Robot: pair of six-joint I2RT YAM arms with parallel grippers.
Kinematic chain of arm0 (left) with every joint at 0, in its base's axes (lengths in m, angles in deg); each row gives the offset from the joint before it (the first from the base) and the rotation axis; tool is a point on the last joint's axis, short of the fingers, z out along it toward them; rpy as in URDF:
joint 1: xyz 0 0 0.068 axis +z
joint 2: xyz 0.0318 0.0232 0.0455 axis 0.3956 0.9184 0
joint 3: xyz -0.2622 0.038 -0.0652 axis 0.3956 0.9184 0
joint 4: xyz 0.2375 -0.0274 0.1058 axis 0.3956 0.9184 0
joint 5: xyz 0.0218 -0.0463 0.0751 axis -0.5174 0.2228 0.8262
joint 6: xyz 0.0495 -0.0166 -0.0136 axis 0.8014 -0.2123 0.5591
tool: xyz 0 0 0 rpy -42.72 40.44 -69.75
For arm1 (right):
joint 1: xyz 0 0 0.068 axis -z
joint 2: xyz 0.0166 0.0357 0.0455 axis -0.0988 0.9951 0
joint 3: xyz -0.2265 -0.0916 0.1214 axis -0.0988 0.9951 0
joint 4: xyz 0.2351 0.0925 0.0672 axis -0.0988 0.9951 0
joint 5: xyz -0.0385 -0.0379 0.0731 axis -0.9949 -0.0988 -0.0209
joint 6: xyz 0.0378 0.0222 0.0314 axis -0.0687 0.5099 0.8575
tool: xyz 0 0 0 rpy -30.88 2.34 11.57
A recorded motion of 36 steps. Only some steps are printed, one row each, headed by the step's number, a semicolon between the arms.
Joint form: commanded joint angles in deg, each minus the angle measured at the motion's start. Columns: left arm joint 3, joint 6, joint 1, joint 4, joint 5, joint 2; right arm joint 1, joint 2, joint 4, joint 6, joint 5, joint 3.
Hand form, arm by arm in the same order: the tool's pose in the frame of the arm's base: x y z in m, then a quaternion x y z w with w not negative. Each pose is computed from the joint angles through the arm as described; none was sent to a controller.
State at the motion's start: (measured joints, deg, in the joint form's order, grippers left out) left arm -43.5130 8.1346 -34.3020 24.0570 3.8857 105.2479; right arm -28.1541 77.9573 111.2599 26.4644 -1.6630 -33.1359
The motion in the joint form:
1: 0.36 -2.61 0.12 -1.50 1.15 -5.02; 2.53 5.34 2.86 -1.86 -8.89 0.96
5: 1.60 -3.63 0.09 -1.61 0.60 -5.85; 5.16 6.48 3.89 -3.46 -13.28 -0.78
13: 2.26 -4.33 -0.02 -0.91 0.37 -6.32; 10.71 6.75 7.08 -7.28 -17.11 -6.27
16: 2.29 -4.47 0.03 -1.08 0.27 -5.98; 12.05 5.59 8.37 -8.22 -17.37 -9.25
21: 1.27 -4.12 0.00 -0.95 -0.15 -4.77; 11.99 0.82 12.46 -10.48 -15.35 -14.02
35: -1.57 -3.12 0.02 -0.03 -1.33 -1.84; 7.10 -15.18 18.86 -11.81 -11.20 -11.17
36: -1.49 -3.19 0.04 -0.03 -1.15 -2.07; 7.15 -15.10 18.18 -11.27 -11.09 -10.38
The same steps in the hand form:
1: 0.1626 -0.2414 0.1647 0.19369 0.90017 -0.18585 0.34298; 0.2907 0.1913 0.1102 -0.02297 0.97473 0.22076 0.02530
5: 0.1594 -0.2373 0.1624 0.18825 0.90271 -0.19059 0.33668; 0.3055 0.1783 0.1094 -0.00837 0.98134 0.18567 0.04924
13: 0.1568 -0.2345 0.1604 0.18575 0.90630 -0.18919 0.32912; 0.3382 0.1526 0.1289 0.00911 0.98282 0.15838 0.09438
16: 0.1572 -0.2347 0.1589 0.18488 0.90720 -0.18889 0.32732; 0.3497 0.1477 0.1487 0.01023 0.97900 0.16375 0.12099
21: 0.1594 -0.2389 0.1581 0.18976 0.90750 -0.18866 0.32379; 0.3524 0.1505 0.1992 -0.01844 0.96767 0.19373 0.16044
35: 0.1652 -0.2493 0.1570 0.20281 0.90864 -0.18716 0.31338; 0.2904 0.1587 0.2734 -0.08699 0.94491 0.25093 0.19135
36: 0.1652 -0.2488 0.1577 0.20131 0.90839 -0.18706 0.31512; 0.2904 0.1584 0.2694 -0.08215 0.94566 0.25197 0.18840

